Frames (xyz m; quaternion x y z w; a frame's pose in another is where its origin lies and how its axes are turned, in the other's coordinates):
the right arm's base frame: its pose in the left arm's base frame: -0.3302 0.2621 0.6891 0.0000 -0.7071 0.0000 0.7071
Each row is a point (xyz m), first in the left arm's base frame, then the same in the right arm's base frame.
Working: the left arm's base frame: its pose in the right arm's base frame: -0.6891 -0.2621 -0.3302 0.0000 0.7071 0.0000 0.7071

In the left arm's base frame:
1: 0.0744 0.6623 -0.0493
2: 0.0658 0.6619 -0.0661
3: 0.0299 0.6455 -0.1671
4: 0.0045 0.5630 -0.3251
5: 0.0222 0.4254 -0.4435
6: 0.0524 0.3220 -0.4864
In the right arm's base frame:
1: -0.7384 0.4002 -0.4046
2: -0.7552 0.3998 -0.3960
3: -0.8562 0.3834 -0.3601
4: -1.0142 0.3009 -0.3347
5: -1.1326 0.1633 -0.3524
6: -1.1755 0.0599 -0.3826

